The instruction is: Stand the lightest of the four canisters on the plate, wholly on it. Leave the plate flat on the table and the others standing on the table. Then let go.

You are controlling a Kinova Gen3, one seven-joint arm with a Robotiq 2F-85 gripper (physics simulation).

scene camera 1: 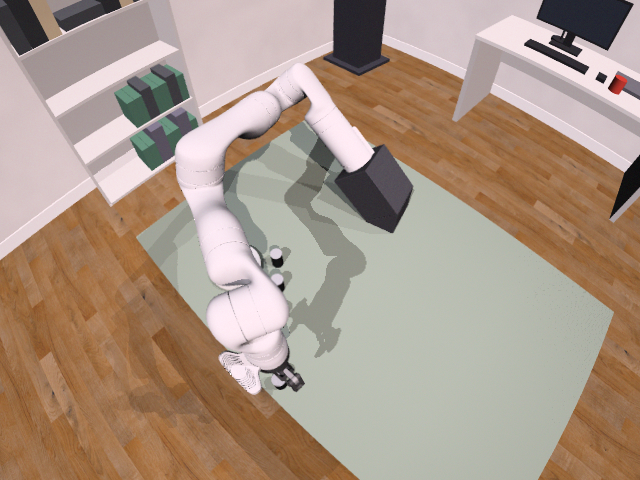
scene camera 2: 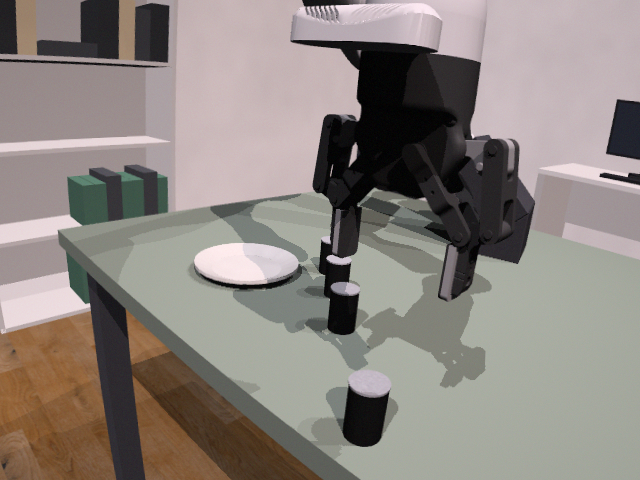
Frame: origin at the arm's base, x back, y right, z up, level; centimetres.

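Where they show: gripper, fingertip midpoint: (scene camera 2: 393,274); arm's base, link origin: (scene camera 1: 358,162).
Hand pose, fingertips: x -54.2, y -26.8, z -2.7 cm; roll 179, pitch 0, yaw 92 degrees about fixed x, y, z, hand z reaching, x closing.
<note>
Things, the pixels of their top centre, and the offset from my fingertips. Level surfaces: height alone.
- table, surface height: dz -13.7 cm
- nearest canister, top centre: (scene camera 2: 369,382) (scene camera 1: 278,379) dx -1.1, dy -0.1, dz -8.6 cm
- second canister, top centre: (scene camera 2: 345,287) dx +10.3, dy +13.2, dz -8.6 cm
- third canister, top centre: (scene camera 2: 339,258) (scene camera 1: 277,279) dx +16.3, dy +20.0, dz -8.6 cm
- farthest canister, top centre: (scene camera 2: 332,239) (scene camera 1: 276,253) dx +21.2, dy +26.2, dz -8.6 cm
- white plate, top centre: (scene camera 2: 246,260) (scene camera 1: 234,265) dx +11.2, dy +33.3, dz -12.1 cm
Four look-alike black canisters with pale lids stand upright on the table (scene camera 1: 439,310) (scene camera 2: 542,335). The nearest canister (scene camera 1: 278,382) (scene camera 2: 366,413) stands apart by the front edge. The second canister (scene camera 2: 343,310), the third canister (scene camera 1: 279,283) (scene camera 2: 337,279) and the farthest canister (scene camera 1: 277,258) (scene camera 2: 325,256) form a row right of the plate. The arm hides the second one in scene camera 1. The white plate (scene camera 1: 255,256) (scene camera 2: 222,262) lies flat, bearing no canister. My gripper (scene camera 1: 295,382) (scene camera 2: 397,274) is open and empty, above the table near the nearest canister. Which canister is lightest cannot be seen.
The dark block-shaped arm base (scene camera 1: 374,188) (scene camera 2: 509,222) stands on the table. The white arm (scene camera 1: 248,315) reaches over the row and partly covers the plate in scene camera 1. A bookshelf (scene camera 1: 111,198) and a white desk (scene camera 1: 473,77) stand beyond the table.
</note>
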